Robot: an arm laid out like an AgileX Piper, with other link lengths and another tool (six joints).
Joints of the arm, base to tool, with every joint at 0 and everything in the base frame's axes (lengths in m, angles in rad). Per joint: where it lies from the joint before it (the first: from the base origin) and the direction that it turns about. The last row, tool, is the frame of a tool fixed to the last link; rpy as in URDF.
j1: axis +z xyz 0 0 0.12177
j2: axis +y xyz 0 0 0
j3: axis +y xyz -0.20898 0 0.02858
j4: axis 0.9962 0 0.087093 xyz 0.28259 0 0.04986
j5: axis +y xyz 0 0 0
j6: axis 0.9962 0 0.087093 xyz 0.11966 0 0.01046
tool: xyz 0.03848 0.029 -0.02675 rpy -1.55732 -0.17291 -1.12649
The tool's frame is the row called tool.
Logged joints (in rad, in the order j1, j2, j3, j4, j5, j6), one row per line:
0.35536 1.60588 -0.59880 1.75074 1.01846 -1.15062
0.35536 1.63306 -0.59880 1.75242 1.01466 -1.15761
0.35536 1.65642 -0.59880 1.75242 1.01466 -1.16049
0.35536 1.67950 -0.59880 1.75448 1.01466 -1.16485
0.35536 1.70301 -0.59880 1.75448 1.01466 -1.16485
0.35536 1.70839 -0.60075 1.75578 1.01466 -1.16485
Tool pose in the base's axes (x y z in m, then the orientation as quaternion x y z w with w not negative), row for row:
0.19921 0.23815 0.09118 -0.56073 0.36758 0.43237 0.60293
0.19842 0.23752 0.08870 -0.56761 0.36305 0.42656 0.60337
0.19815 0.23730 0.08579 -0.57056 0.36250 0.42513 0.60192
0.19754 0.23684 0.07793 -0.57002 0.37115 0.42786 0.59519
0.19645 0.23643 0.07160 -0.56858 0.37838 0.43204 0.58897
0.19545 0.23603 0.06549 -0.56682 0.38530 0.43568 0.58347
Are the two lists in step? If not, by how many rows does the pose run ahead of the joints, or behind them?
The pose runs 2 rows behind the joints: the pose in row i belongs to the joints in row i - 2.
